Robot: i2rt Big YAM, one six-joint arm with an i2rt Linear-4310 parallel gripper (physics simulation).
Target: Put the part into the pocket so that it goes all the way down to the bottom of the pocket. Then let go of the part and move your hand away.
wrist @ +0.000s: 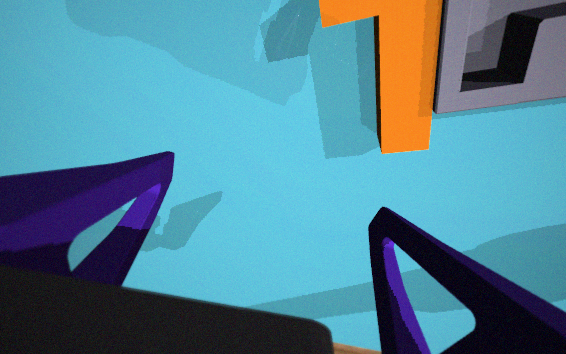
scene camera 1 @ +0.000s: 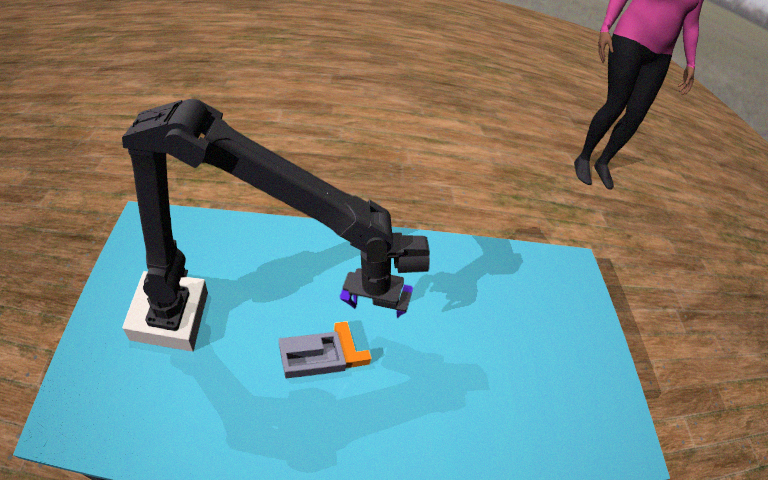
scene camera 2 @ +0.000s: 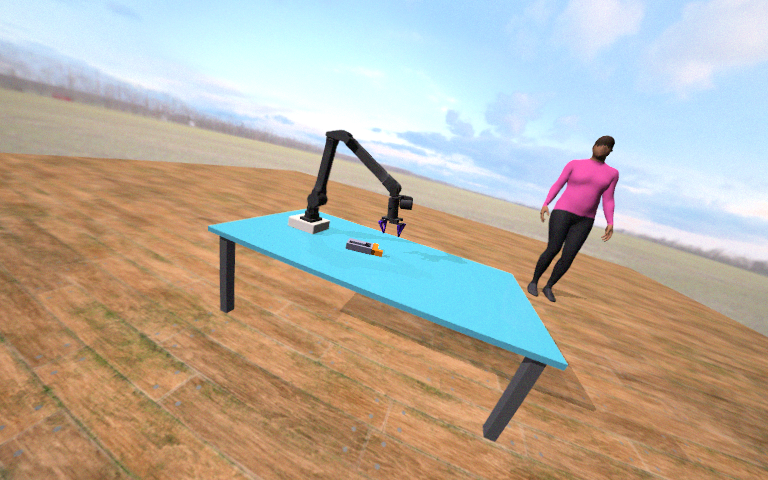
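Pixels of known places: gripper, fingertip midpoint: (wrist: 280,192) (scene camera 1: 376,311) (scene camera 2: 390,235); arm's base at its link origin: (scene camera 1: 168,308) (scene camera 2: 311,219).
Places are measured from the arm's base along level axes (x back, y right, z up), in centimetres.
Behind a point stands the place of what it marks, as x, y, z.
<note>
The orange L-shaped part (scene camera 1: 345,340) {-43.4, -0.1, -2.7} (scene camera 2: 377,249) {-45.9, 3.4, -2.6} (wrist: 406,75) {-43.5, -0.2, -2.7} lies outside the pocket, along the right side of the grey block (scene camera 1: 317,370) {-37.6, 8.4, -3.3} (scene camera 2: 356,247) {-36.0, 8.9, -3.4} (wrist: 449,97) {-41.0, -1.0, -2.1} in scene camera 1. Its long arm runs close along that side; whether they touch is unclear. Its short arm points right, away from the block, at the near end. The block's pocket (scene camera 1: 329,355) {-40.0, 3.0, -5.2} is empty. My gripper (scene camera 1: 377,311) {-49.4, -3.7, 5.3} (scene camera 2: 391,233) {-49.4, -3.7, 5.3} (wrist: 280,192) {-49.4, -3.7, 5.3} is open, with nothing between its purple fingers. It hangs above the table, behind and to the right of the part in scene camera 1.
The block and part rest on the blue table (scene camera 1: 538,396) {-92.2, 11.6, -5.7} (scene camera 2: 470,294) {-96.9, 10.5, -5.7}. The arm's white base block (scene camera 1: 158,338) {0.9, 7.7, -2.0} (scene camera 2: 308,225) {-3.9, 7.6, -1.3} stands at the left in scene camera 1. A person in a pink top (scene camera 1: 651,28) (scene camera 2: 587,183) is beyond the table at the right.
</note>
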